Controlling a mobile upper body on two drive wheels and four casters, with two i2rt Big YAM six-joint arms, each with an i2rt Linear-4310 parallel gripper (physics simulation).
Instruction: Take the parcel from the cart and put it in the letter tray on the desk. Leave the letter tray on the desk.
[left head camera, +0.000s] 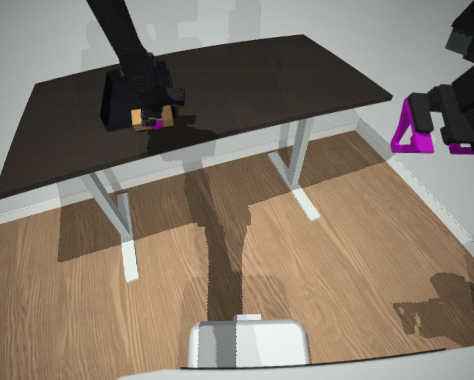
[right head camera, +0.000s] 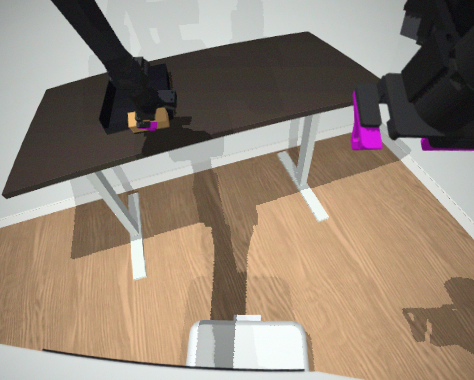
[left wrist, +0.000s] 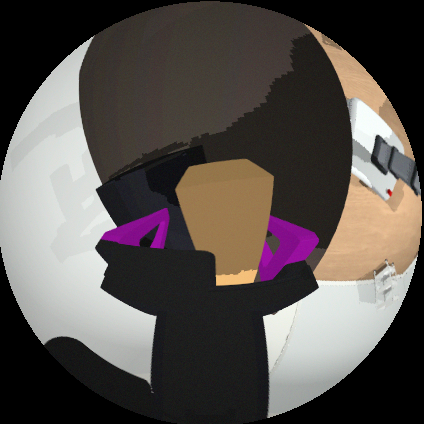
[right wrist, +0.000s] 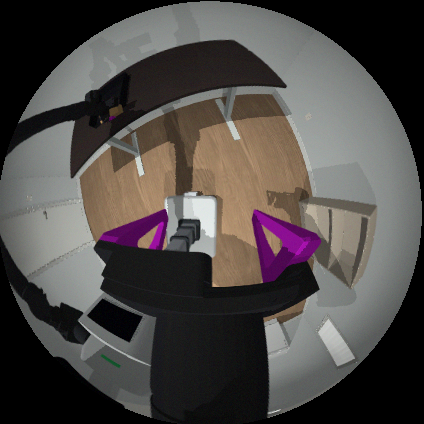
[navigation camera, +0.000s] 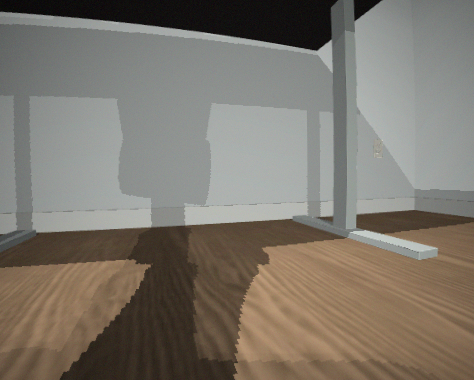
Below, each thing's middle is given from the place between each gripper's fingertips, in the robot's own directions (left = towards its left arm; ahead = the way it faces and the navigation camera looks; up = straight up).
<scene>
My right gripper is now 480 mm short of the parcel (left wrist: 226, 204), 540 mm to the right of it and 280 mm above it. Also, from my right hand: black letter tray (left head camera: 118, 100) 670 mm ahead, 640 mm to the left, 280 mm below.
The parcel lies 30 mm behind my left hand, 10 mm to the left of it and 10 mm above it. Also, from my left hand: black letter tray 160 mm ahead, 110 mm to the left, 10 mm above.
</scene>
